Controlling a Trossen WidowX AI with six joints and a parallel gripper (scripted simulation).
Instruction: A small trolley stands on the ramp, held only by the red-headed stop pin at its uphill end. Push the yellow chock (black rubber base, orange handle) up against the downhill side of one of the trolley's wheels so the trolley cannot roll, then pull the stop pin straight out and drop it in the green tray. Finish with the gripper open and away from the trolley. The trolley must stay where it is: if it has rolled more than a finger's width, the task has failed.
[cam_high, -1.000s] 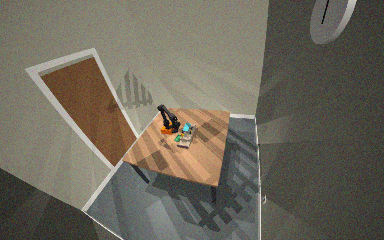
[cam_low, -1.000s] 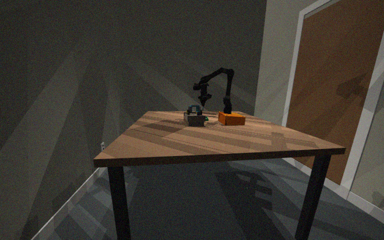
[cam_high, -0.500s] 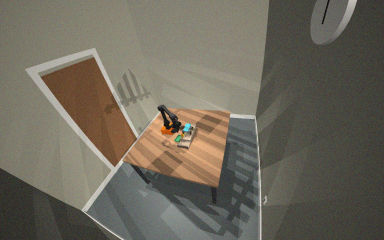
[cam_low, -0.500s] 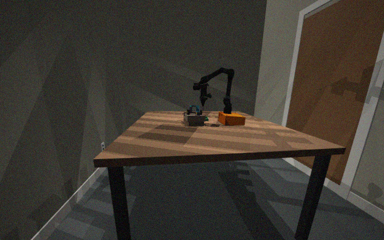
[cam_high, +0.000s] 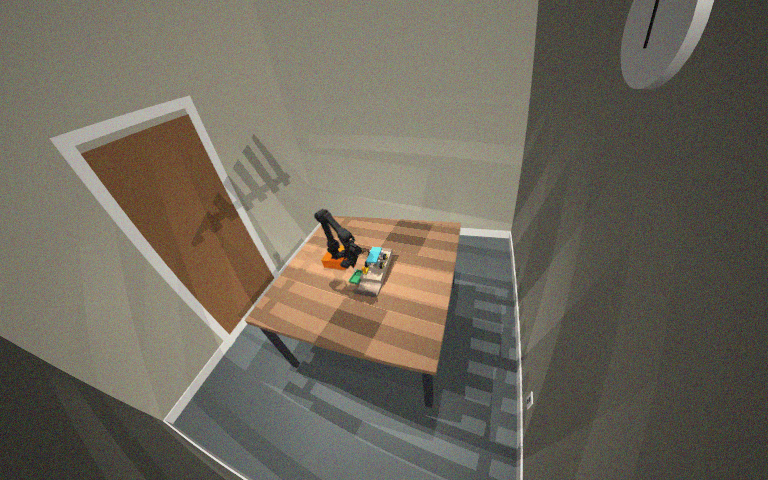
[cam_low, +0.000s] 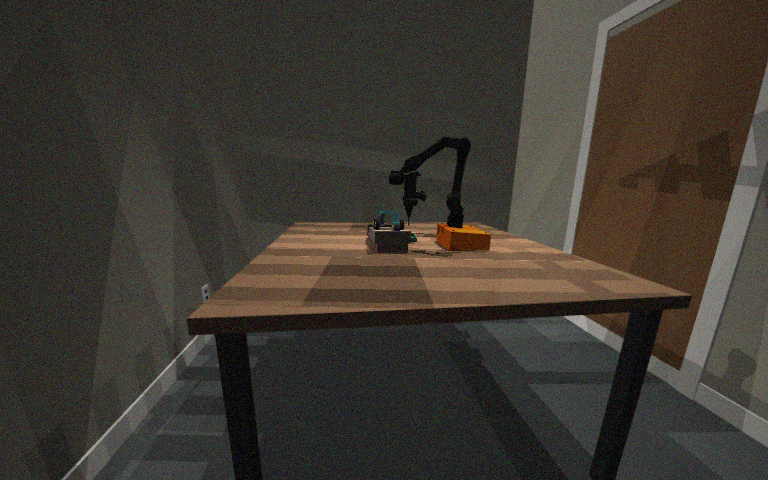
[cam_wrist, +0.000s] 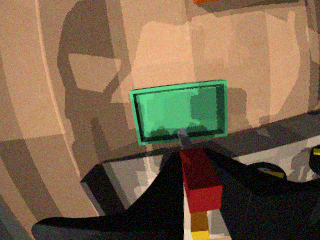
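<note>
The green tray is 12 cm below my gripper tip. From my gripper tip the other things lie so: red-headed stop pin (right at my gripper tip); then trolley (13 cm to the left, 10 cm ahead); then yellow chock (7 cm ahead, 3 cm to the left, 3 cm below).
</note>
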